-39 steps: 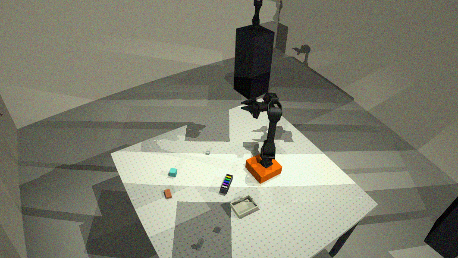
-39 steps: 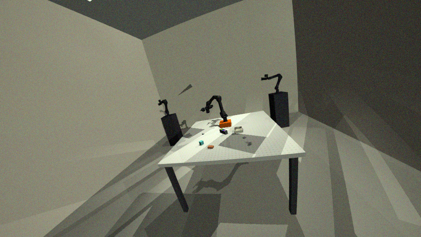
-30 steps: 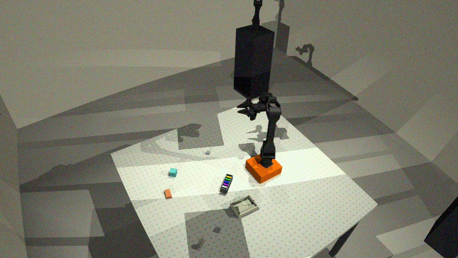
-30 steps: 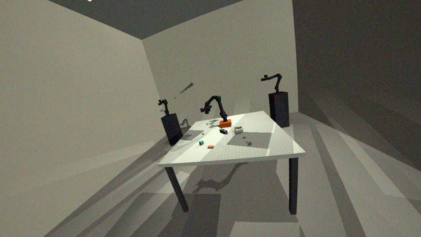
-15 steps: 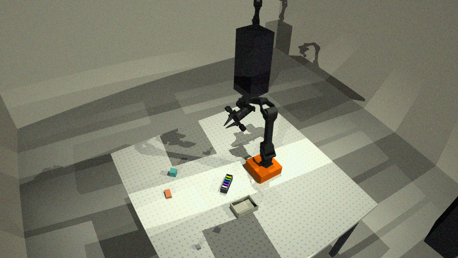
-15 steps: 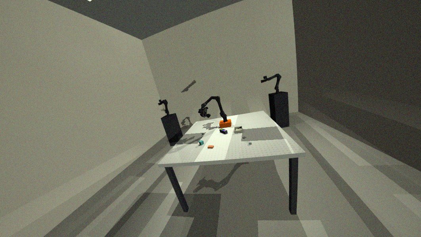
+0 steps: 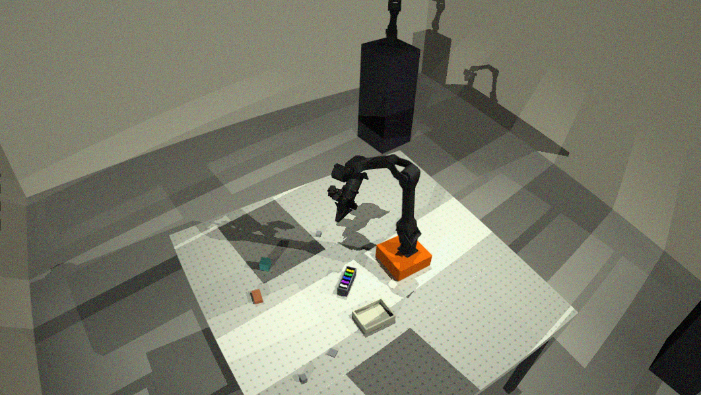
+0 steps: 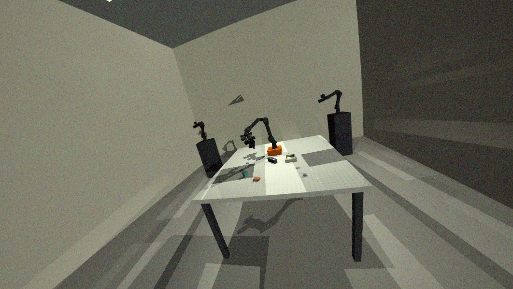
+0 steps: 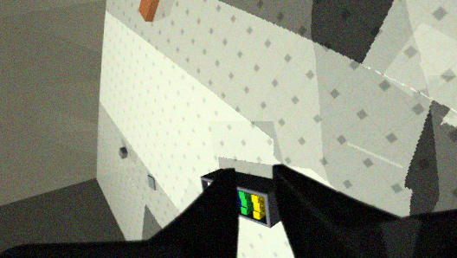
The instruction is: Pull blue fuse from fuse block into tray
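Right now my gripper tip is 17 cm to the right of the blue fuse, 14 cm above it and 8 cm short of it. Also, from my gripper tip: green fuse 16 cm to the left, 14 cm below, 6 cm ahead; then purple fuse 19 cm to the left, 14 cm below, 10 cm ahead; then yellow fuse 15 cm to the left, 14 cm below, 5 cm ahead.
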